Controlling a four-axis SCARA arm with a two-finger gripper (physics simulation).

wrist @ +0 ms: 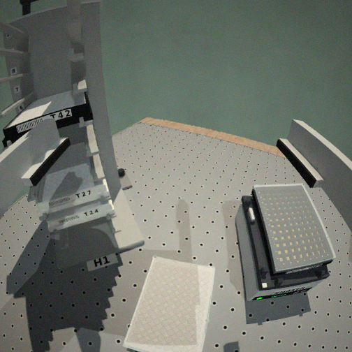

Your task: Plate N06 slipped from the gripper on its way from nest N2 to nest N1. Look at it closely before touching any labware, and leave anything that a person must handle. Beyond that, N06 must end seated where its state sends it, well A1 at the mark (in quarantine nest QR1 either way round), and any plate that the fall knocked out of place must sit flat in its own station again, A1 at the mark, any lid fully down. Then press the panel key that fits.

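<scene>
My gripper [173, 124] is open, with its fingers far apart at the left and right of the wrist view and nothing between them. A plate with a clear top and rows of pale yellow wells [294, 225] sits on a dark shaker [243, 250] at the right, below the right finger. The label on its front edge is too small to read, and I cannot tell whether it is fully seated. No label reading N06 can be made out. Nests N1, N2 and QR1 and the panel keys do not show.
Rack H1 [104, 125] stands at the left, holding black plate T42 [50, 107] and clear plates T27 [75, 196] and T24 [77, 219], partly behind the left finger. A pale, cross-hatched rectangular item [167, 305] is at the bottom centre. The perforated deck [200, 170] has a wooden edge.
</scene>
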